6 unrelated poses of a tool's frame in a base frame.
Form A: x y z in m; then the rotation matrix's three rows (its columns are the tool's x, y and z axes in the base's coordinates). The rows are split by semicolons.
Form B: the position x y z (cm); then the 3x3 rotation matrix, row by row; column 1 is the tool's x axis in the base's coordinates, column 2 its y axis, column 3 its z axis. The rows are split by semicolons. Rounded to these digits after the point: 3 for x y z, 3 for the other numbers.
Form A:
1: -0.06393 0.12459 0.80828; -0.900 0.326 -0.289; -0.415 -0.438 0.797; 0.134 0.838 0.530
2: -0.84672 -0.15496 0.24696; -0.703 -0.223 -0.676; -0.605 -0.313 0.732; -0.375 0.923 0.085
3: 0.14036 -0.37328 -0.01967; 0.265 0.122 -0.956; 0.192 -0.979 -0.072; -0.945 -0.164 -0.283
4: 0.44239 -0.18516 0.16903; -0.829 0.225 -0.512; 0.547 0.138 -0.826; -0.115 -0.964 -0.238
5: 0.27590 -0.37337 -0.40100; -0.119 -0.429 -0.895; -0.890 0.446 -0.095; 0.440 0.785 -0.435
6: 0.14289 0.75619 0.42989; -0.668 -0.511 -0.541; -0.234 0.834 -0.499; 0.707 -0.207 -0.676
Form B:
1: -6.393 12.459 80.828; -0.900 0.326 -0.289; -0.415 -0.438 0.797; 0.134 0.838 0.530
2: -84.672 -15.496 24.696; -0.703 -0.223 -0.676; -0.605 -0.313 0.732; -0.375 0.923 0.085
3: 14.036 -37.328 -1.967; 0.265 0.122 -0.956; 0.192 -0.979 -0.072; -0.945 -0.164 -0.283
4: 44.239 -18.516 16.903; -0.829 0.225 -0.512; 0.547 0.138 -0.826; -0.115 -0.964 -0.238
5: 27.590 -37.337 -40.100; -0.119 -0.429 -0.895; -0.890 0.446 -0.095; 0.440 0.785 -0.435
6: 14.289 75.619 42.989; -0.668 -0.511 -0.541; -0.234 0.834 -0.499; 0.707 -0.207 -0.676
